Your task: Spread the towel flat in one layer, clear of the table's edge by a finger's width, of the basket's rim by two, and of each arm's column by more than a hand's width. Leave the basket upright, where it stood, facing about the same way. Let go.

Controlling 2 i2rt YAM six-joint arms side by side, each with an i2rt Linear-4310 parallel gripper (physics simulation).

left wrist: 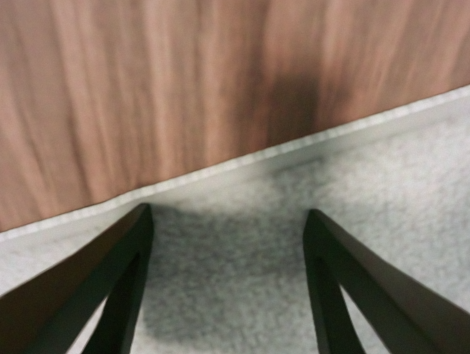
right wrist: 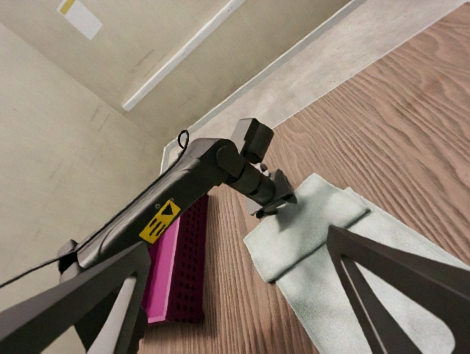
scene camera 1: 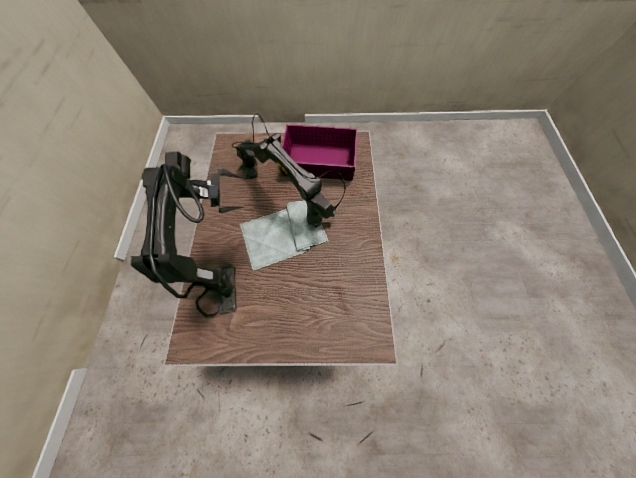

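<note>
The pale green towel [scene camera 1: 267, 239] [left wrist: 225, 300] [right wrist: 320, 300] lies mid-table, with a strip folded over as a second layer at its right end in scene camera 1. A little of the lower layer shows past the flap's near end. My left gripper [scene camera 1: 314, 221] [left wrist: 229, 220] [right wrist: 286, 206] is partly open, low over this flap near its outer edge, with no cloth seen pinched between its fingers; contact is unclear. My right gripper [scene camera 1: 242, 192] [right wrist: 237, 243] is wide open and empty, to the left of the towel in scene camera 1. The magenta basket [scene camera 1: 329, 170] [right wrist: 189, 270] stands upright at the back.
The wooden table [scene camera 1: 308, 318] [right wrist: 400, 95] has its right edge well beyond the towel in scene camera 1. The right arm's base [scene camera 1: 227, 295] stands at the left, nearer the front; the left arm's base [scene camera 1: 248, 168] is at the back left, beside the basket.
</note>
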